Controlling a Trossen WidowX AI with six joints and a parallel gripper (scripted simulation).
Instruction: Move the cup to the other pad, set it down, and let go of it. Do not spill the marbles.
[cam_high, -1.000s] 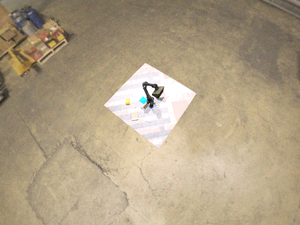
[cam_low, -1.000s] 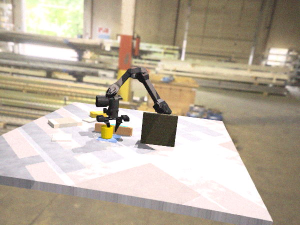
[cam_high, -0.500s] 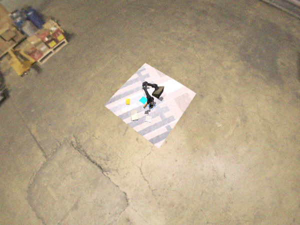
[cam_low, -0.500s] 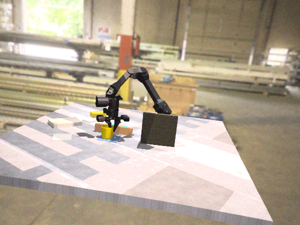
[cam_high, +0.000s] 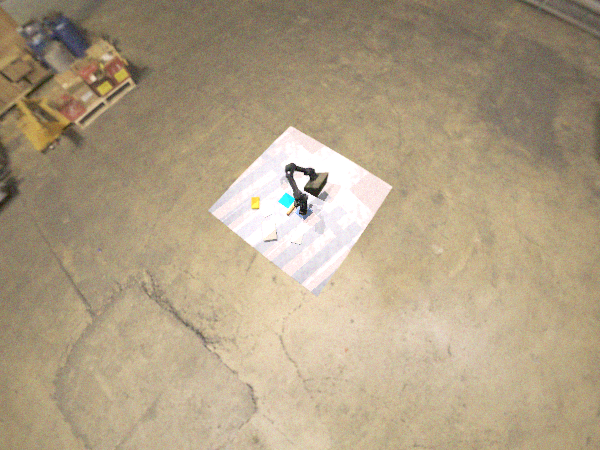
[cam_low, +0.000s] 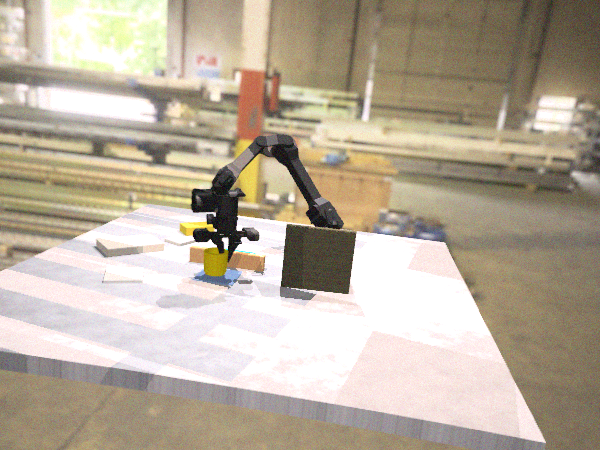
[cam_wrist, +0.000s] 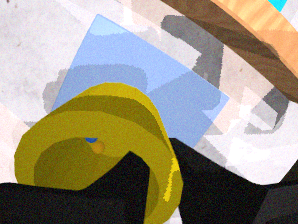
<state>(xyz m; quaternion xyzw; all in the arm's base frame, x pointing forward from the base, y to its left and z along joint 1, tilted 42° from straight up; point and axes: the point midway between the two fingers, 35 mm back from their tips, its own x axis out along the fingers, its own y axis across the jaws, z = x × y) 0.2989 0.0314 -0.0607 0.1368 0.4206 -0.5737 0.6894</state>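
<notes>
The blue pad is 2 cm ahead of my gripper tip, 1 cm to the left of it and 5 cm below it. From my gripper tip the other things lie so: yellow cup 2 cm ahead, 1 cm to the left; then marble 3 cm ahead, 3 cm to the left, 2 cm below; then wooden bar 1 cm ahead, 9 cm to the right, 3 cm below.
</notes>
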